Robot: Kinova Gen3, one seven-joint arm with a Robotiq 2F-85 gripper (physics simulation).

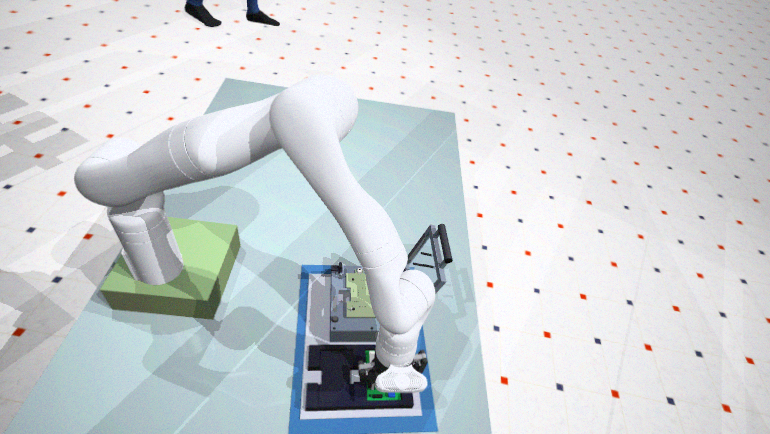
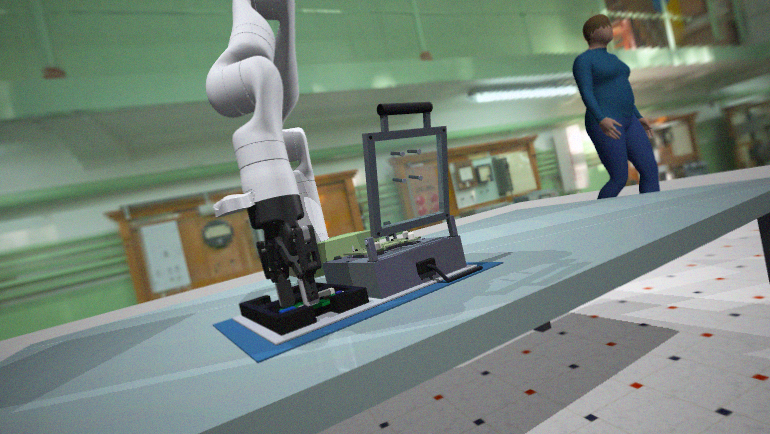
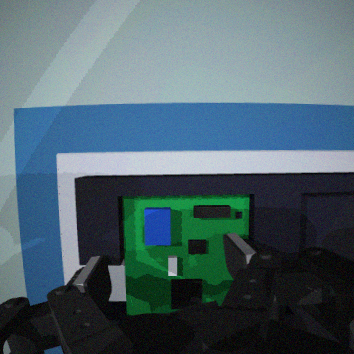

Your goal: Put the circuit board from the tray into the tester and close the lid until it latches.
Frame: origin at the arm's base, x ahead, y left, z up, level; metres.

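Seen in the pictures: gripper, fingertip midpoint: [image 2: 299,305] [image 3: 166,260]; arm's base at its link origin: [image 1: 160,267].
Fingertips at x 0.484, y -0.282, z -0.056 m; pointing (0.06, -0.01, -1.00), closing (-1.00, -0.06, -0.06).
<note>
Pixels of each thing's top centre, then the offset from my fingertips to it. "*": a spot on its surface instead. Level surfaces: height alone.
- green circuit board at its top centre: [image 3: 186,292] [image 2: 308,298] [image 1: 383,373] dx -0.009, dy +0.019, dz +0.003 m
- black handle at its top centre: [image 2: 404,103] [image 1: 445,240] dx +0.110, dy +0.180, dz +0.251 m
- white plate at a spot on its surface: [image 3: 197,161] * dx -0.023, dy -0.053, dz -0.019 m
- blue mat at its surface level: dz -0.023 m
The green circuit board [image 3: 197,225] [image 1: 384,396] [image 2: 323,303] lies flat in the right pocket of the dark tray [image 3: 98,211] [image 1: 326,386] [image 2: 269,319]. My gripper [image 3: 166,260] [image 1: 371,375] [image 2: 295,298] is open and low over the tray, with one finger on each side of the board. Nothing is held between the fingers. The grey tester [image 1: 350,326] [image 2: 398,267] stands just behind the tray. Its framed clear lid [image 1: 431,253] [image 2: 367,177] stands upright and open, with the black handle [image 1: 444,244] [image 2: 403,108] on top. A pale green bed shows in the tester's open nest.
Tray and tester sit on a white plate [image 3: 197,161] on a blue mat [image 3: 175,126] [image 1: 296,377] [image 2: 241,338] on the glassy table. The arm's green base block [image 1: 209,253] is at the left. A person in blue [image 2: 609,102] walks beyond the table.
</note>
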